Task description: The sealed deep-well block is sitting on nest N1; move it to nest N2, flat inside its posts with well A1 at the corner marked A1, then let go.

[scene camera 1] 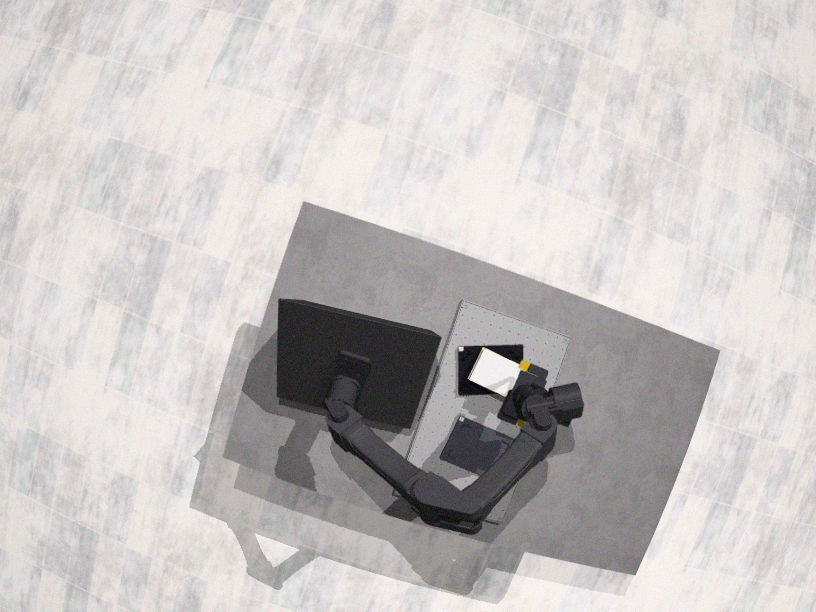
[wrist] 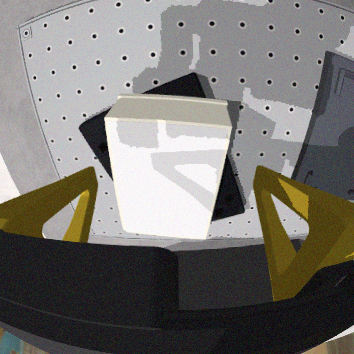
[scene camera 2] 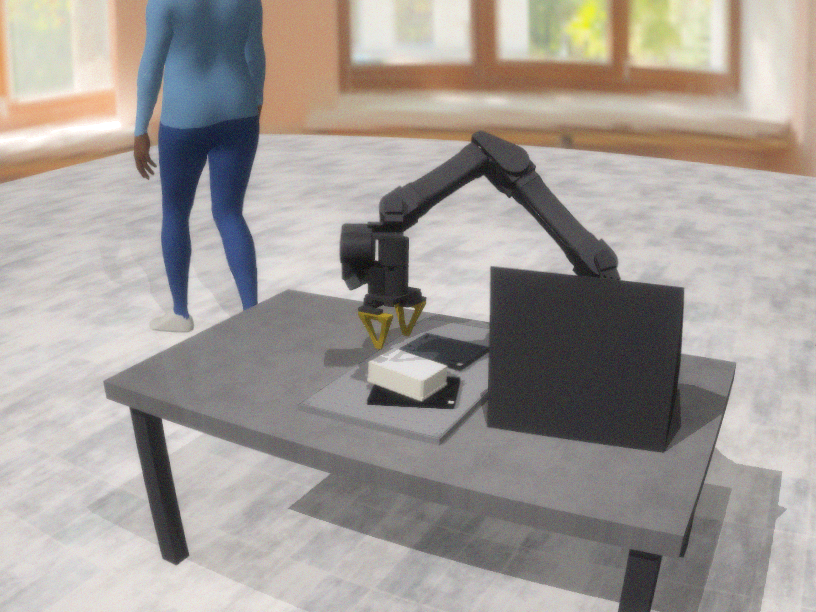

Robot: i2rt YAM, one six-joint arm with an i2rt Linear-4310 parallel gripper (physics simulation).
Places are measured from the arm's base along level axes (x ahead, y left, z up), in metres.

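Where they show: gripper, fingertip midpoint: (scene camera 1: 516, 387) (wrist: 174, 174) (scene camera 2: 392, 342); arm's base, origin of the base link: (scene camera 1: 346, 382) (scene camera 2: 599, 327).
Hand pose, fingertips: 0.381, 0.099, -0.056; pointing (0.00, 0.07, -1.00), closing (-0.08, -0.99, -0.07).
Note:
Things, the pixels of their top centre, and the offset from my fingertips, as dx, dy, dz. Level surfaces: height alone.
- white deep-well block, middle of its top: (wrist: 163, 193) (scene camera 2: 407, 361) (scene camera 1: 501, 375) -0.038, +0.014, -0.028
- black nest N1, middle of its top: (wrist: 166, 179) (scene camera 2: 414, 383) (scene camera 1: 492, 370) -0.056, +0.017, -0.069
- Nest N2, middle of its top: (scene camera 2: 442, 345) (scene camera 1: 479, 450) -0.019, -0.185, -0.073
- grey table, its level: dz -0.104
The white deep-well block (scene camera 1: 491, 370) (scene camera 2: 407, 374) (wrist: 167, 180) rests on the black nest N1 (scene camera 1: 464, 370) (scene camera 2: 395, 399) (wrist: 231, 200), turned relative to the nest's outline. Nest N2 (scene camera 1: 471, 447) (scene camera 2: 438, 349) (wrist: 330, 130), dark blue-grey, lies beside it; the arm covers part of it in scene camera 1, and part shows at the right of the wrist view. My gripper (scene camera 1: 522, 395) (scene camera 2: 392, 339) (wrist: 174, 174) is open and empty. Its yellow fingertips are above the block and toward its near end in the wrist view, apart from it. Well A1's position on the block cannot be made out.
Both nests are on a light grey perforated board (scene camera 1: 487, 322) (scene camera 2: 342, 401) (wrist: 60, 80) on the grey table (scene camera 1: 626, 428) (scene camera 2: 230, 388). A tall black panel (scene camera 1: 303, 342) (scene camera 2: 583, 355) stands beside the board. A person (scene camera 2: 210, 79) stands beyond the table.

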